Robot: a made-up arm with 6 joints. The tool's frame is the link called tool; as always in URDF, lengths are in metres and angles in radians. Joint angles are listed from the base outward.
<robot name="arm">
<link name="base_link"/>
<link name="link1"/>
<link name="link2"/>
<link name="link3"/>
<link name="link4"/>
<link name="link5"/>
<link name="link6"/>
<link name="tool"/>
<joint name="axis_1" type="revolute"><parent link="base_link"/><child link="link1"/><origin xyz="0.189 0.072 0.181" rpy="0 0 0"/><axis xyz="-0.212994 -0.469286 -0.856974"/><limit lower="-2.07" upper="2.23"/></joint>
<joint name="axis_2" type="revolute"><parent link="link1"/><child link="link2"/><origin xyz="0.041 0.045 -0.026" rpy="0 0 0"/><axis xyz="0 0 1"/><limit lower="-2.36" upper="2.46"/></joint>
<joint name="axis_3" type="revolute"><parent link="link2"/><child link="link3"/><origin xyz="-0.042 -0.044 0.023" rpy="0 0 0"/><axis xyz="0.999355 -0.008 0.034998"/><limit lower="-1.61" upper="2.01"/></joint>
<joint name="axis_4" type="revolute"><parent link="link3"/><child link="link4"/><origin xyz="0.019 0.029 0.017" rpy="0 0 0"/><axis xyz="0 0 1"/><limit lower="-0.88" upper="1.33"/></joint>
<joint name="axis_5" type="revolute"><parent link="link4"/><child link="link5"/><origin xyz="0.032 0.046 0.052" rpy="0 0 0"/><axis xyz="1 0 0"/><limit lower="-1.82" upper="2.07"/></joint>
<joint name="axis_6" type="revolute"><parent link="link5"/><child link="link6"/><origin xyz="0.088 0.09 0.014" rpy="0 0 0"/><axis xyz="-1 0 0"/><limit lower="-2.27" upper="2.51"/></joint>
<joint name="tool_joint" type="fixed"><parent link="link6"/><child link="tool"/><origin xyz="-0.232 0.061 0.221" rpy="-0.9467 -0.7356 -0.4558"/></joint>
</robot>
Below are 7 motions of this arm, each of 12 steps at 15 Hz.
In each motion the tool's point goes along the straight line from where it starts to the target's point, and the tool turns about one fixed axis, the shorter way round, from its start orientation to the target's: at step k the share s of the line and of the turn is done. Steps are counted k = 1, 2, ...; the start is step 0. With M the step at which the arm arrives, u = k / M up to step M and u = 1 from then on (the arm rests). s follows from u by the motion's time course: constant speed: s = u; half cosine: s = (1 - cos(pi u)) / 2; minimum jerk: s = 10 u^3 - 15 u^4 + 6 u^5.
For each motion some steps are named. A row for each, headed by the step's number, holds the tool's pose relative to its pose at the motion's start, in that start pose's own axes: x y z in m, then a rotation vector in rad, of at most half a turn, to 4 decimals.
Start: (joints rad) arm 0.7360 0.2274 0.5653 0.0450 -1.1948 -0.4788
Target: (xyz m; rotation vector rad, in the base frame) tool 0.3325 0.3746 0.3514 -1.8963 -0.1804 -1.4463
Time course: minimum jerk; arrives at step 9
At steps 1, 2, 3, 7, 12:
1: 0.0005 0.0024 0.0011 -0.0077 0.0005 0.0013
2: 0.0035 0.0156 0.0070 -0.0508 0.0033 0.0089
3: 0.0097 0.0429 0.0193 -0.1396 0.0090 0.0245
7: 0.0429 0.1887 0.0851 -0.6144 0.0395 0.1076
12: 0.0464 0.2043 0.0921 -0.6652 0.0427 0.1165

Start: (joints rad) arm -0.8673 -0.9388 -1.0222 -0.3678 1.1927 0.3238
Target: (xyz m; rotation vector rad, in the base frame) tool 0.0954 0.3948 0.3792 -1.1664 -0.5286 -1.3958
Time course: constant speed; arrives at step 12
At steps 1, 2, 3, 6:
1: -0.0037 -0.0044 -0.0040 0.0140 0.0144 -0.0379
2: -0.0074 -0.0087 -0.0080 0.0280 0.0287 -0.0759
3: -0.0111 -0.0131 -0.0120 0.0420 0.0431 -0.1138
6: -0.0223 -0.0262 -0.0239 0.0841 0.0862 -0.2276

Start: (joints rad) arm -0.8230 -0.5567 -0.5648 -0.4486 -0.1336 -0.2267
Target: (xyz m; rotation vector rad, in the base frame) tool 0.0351 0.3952 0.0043 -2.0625 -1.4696 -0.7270
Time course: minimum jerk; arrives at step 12
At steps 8, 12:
8: -0.2333 0.1535 -0.0398 -0.2809 -0.5584 -0.5902
12: -0.2952 0.1943 -0.0504 -0.3555 -0.7067 -0.7470

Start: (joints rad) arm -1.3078 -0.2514 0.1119 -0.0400 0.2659 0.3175
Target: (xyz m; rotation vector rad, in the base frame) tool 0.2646 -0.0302 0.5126 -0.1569 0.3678 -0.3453
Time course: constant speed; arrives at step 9
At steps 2, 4, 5, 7, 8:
2: -0.0028 -0.0211 -0.0414 0.1295 0.1527 -0.0999
4: -0.0056 -0.0422 -0.0829 0.2590 0.3054 -0.1998
5: -0.0070 -0.0527 -0.1036 0.3238 0.3817 -0.2498
7: -0.0098 -0.0738 -0.1450 0.4533 0.5344 -0.3497
8: -0.0112 -0.0843 -0.1657 0.5181 0.6107 -0.3997

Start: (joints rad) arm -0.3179 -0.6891 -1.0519 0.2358 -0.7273 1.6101
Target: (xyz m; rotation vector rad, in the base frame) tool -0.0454 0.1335 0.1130 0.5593 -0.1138 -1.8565
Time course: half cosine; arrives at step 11
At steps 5, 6, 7, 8, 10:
5: -0.0798 0.0255 -0.0089 -0.0333 -0.6001 0.0150
6: -0.1063 0.0339 -0.0119 -0.0444 -0.7992 0.0200
7: -0.1318 0.0420 -0.0147 -0.0550 -0.9903 0.0247
8: -0.1541 0.0491 -0.0172 -0.0643 -1.1578 0.0289
10: -0.1824 0.0582 -0.0204 -0.0762 -1.3709 0.0342

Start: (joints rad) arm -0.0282 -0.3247 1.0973 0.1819 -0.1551 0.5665
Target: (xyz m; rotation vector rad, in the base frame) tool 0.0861 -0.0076 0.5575 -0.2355 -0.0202 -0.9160
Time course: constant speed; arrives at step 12
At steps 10, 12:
10: 0.0858 0.0185 -0.0689 0.1987 0.4226 0.1739
12: 0.1030 0.0222 -0.0827 0.2385 0.5071 0.2087

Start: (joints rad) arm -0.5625 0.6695 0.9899 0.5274 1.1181 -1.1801
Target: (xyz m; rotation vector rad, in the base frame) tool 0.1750 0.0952 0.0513 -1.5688 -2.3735 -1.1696
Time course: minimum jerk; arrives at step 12
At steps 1, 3, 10, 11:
1: 0.0006 -0.0003 -0.0004 0.0010 0.0029 0.0014
3: 0.0116 -0.0052 -0.0088 0.0206 0.0583 0.0282
10: 0.1079 -0.0486 -0.0818 0.1916 0.5435 0.2630
11: 0.1113 -0.0501 -0.0844 0.1976 0.5606 0.2713

